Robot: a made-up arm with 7 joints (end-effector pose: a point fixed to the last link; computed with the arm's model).
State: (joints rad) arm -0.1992 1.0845 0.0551 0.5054 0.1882 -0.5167 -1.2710
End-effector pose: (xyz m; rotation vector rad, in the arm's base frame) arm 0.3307 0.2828 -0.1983 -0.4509 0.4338 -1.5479
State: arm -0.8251 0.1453 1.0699 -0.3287 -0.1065 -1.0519 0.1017
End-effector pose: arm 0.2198 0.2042 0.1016 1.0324 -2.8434 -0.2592
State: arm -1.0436 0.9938 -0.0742 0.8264 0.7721 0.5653 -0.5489
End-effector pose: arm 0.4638 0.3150 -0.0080 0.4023 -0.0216 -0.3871
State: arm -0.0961 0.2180 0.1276 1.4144 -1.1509 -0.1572 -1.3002
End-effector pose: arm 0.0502 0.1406 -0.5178 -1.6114 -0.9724 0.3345
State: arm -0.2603 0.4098 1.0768 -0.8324 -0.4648 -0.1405 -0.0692
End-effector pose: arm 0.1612 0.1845 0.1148 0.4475 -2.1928 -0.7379
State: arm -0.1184 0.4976 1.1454 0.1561 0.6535 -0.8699 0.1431
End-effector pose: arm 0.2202 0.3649 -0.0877 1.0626 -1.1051 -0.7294
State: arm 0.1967 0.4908 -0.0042 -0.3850 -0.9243 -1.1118 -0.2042
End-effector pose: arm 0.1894 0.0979 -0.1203 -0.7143 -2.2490 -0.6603
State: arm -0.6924 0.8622 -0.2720 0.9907 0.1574 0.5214 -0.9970
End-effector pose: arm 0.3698 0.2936 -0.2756 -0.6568 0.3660 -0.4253
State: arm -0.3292 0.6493 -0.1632 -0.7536 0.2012 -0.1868 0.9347
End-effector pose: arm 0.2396 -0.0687 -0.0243 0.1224 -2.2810 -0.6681
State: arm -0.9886 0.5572 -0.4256 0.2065 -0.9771 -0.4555 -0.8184
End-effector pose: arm 0.4276 -0.0824 0.0240 -1.3054 -1.4336 -1.8874
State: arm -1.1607 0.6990 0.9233 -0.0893 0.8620 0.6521 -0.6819
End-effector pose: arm 0.2791 0.3298 0.2267 0.2641 -1.2875 -0.0923
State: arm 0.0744 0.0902 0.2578 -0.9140 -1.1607 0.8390 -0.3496
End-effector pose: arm 0.2065 -0.0043 -0.0637 -1.8197 -1.0082 -0.7471
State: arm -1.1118 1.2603 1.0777 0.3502 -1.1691 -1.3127 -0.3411
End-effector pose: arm 0.0249 0.3406 0.2760 -0.9523 2.2065 0.3790
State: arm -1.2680 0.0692 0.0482 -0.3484 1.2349 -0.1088 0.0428
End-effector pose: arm 0.3168 -0.1231 0.2409 1.1216 -2.0246 -0.9726
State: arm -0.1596 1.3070 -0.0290 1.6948 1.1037 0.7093 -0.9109
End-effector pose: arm -0.0390 0.5332 -0.0977 0.1260 1.4998 0.8011
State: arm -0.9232 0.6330 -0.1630 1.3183 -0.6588 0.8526 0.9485
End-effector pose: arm 0.4020 0.1776 -0.2980 0.2407 0.0534 0.6361
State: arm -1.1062 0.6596 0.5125 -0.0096 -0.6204 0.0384 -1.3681
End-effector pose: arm 0.3597 0.1498 0.2481 -0.5065 -1.4303 -2.2002
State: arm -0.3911 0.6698 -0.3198 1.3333 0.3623 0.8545 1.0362
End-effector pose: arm 0.1184 0.3103 -0.4085 1.3389 0.6475 -0.2278
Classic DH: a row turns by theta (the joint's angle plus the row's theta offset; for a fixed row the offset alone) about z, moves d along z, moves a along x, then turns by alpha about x. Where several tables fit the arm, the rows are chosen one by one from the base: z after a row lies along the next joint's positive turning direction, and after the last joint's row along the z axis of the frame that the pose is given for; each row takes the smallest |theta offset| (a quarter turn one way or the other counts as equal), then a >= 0, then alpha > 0; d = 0 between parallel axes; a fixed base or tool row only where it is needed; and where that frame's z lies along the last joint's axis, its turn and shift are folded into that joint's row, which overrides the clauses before.
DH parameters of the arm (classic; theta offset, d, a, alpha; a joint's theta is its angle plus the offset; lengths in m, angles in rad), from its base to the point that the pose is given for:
base (fixed): -0.071 0.0491 -0.0133 -1.3004
joint 1: -1.3111 0.0158 -0.0319 -1.5708
joint 2: 1.2915 0.0048 -0.0122 1.5708
joint 3: 1.5708 -0.2378 0.0498 -1.5708
joint 4: -1.5708 -0.0322 0.0024 -1.5708
joint 5: 0 0.2166 0.0029 1.5708
joint 6: 1.5708 -0.0313 0.0945 1.5708
joint 7: 0.7832 0.0053 0.0023 -1.3204
tool (fixed): -1.3775 -0.003 0 0

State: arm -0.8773 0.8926 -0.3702 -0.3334 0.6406 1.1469 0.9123
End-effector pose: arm 0.4024 0.0426 0.0122 1.4532 -1.3036 -0.1089
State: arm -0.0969 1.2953 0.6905 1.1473 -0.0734 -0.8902 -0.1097
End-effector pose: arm 0.2199 0.4872 -0.0216 0.6998 -0.9037 -0.6165
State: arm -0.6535 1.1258 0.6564 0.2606 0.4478 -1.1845 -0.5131
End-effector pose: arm 0.3295 0.2267 0.1511 1.2282 -0.8075 -1.8497
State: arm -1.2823 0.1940 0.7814 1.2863 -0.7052 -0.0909 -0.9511
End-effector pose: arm 0.5598 0.0703 -0.0832 -1.8360 -1.7039 -0.3894
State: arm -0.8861 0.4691 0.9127 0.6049 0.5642 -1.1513 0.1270
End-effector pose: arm 0.4122 0.2419 0.0203 0.7404 -1.9552 -0.7612
